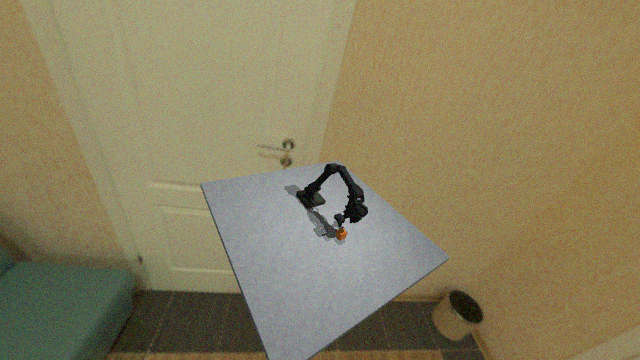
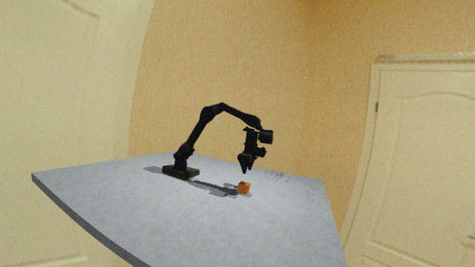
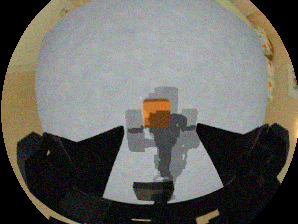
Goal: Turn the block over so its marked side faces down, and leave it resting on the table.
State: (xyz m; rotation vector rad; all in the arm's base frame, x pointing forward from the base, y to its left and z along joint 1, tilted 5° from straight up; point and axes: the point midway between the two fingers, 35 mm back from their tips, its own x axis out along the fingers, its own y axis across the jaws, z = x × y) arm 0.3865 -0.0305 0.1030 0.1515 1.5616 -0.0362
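The orange block is 2 cm behind my gripper tip and 9 cm below it.
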